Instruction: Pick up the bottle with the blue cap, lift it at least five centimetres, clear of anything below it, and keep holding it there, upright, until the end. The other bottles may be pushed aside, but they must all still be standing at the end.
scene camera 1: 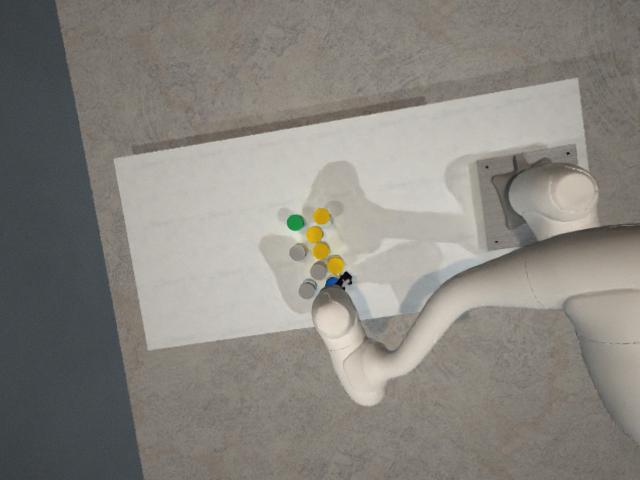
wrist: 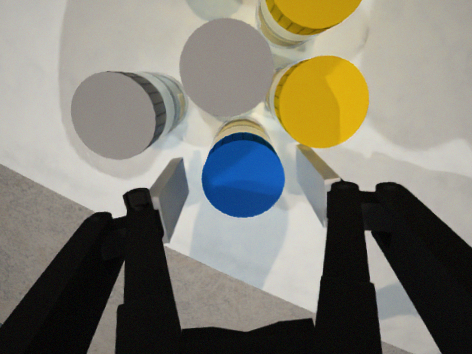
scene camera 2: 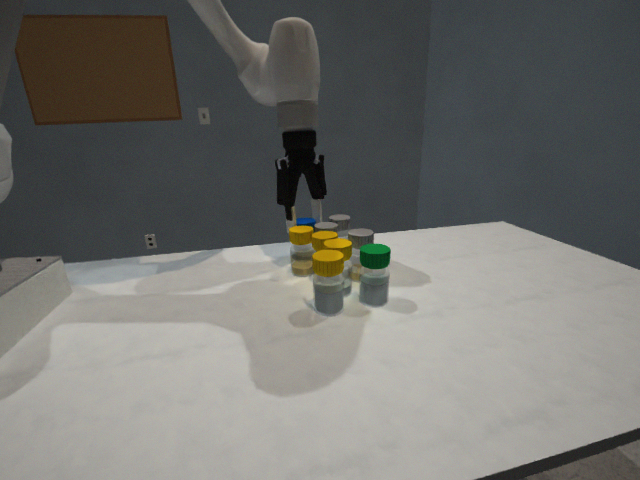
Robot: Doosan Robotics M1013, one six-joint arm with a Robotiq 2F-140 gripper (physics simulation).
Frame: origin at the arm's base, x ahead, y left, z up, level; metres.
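Seen in the pictures: gripper, fingertip midpoint: (wrist: pixel 240 169).
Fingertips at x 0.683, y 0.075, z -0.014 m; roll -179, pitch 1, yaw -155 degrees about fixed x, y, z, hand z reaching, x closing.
Offsets run from my fingertips to a thing's top centre. Level surfaces: height alone.
The blue-capped bottle @(dy +0.001, dx -0.002, dz +0.021 m) (scene camera 1: pixel 331 282) (scene camera 2: pixel 306 222) (wrist: pixel 243 176) stands upright on the white table, at the edge of the bottle group. In scene camera 2 it is mostly hidden behind a yellow-capped bottle. My gripper (scene camera 2: pixel 305 223) (wrist: pixel 240 169) is open and points down, with its pads around the level of the caps. In the wrist view the blue cap lies between the two pads, with a gap on each side. The right pad is close to the nearest yellow-capped bottle @(dy -0.061, dx -0.031, dz +0.021 m) (scene camera 1: pixel 335 265) (scene camera 2: pixel 301 250) (wrist: pixel 322 102). In scene camera 1 the arm hides most of the gripper.
A grey-capped bottle @(dy -0.061, dx +0.030, dz +0.021 m) (scene camera 1: pixel 318 270) (wrist: pixel 226 67) stands right beside the blue one. Another grey-capped bottle @(dy -0.013, dx +0.087, dz +0.021 m) (scene camera 1: pixel 307 289) (wrist: pixel 117 115) is near the left pad. More yellow- and grey-capped bottles and a green-capped bottle @(dy -0.240, dx +0.047, dz +0.021 m) (scene camera 1: pixel 295 222) (scene camera 2: pixel 374 273) stand upright farther off on the table @(dz -0.084 m) (scene camera 1: pixel 206 206).
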